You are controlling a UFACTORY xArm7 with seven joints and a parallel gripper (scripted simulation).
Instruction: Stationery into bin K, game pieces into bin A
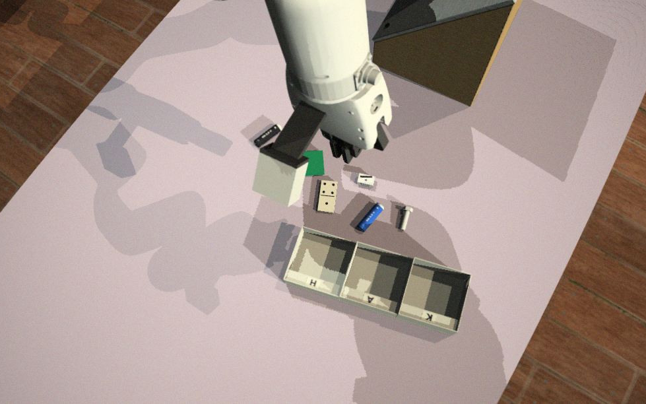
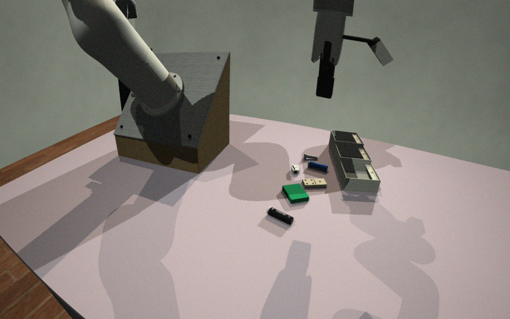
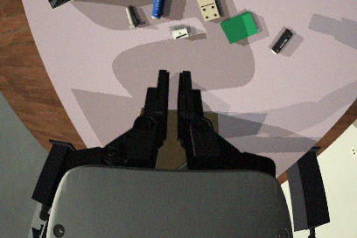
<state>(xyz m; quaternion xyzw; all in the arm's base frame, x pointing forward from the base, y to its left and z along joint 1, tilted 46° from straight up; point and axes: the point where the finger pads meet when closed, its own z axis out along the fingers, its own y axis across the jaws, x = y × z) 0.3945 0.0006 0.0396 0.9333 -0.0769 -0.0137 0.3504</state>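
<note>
Now: the three-part bin row 190 mm below my hand, 100 mm ahead of it and 90 mm to the left of it. From my hand the other things lie so: domino (200 mm below, 30 mm to the right); blue battery (200 mm below, 40 mm to the left, 10 mm ahead); white pencil sharpener (200 mm below, 40 mm behind, 10 mm to the left).
</note>
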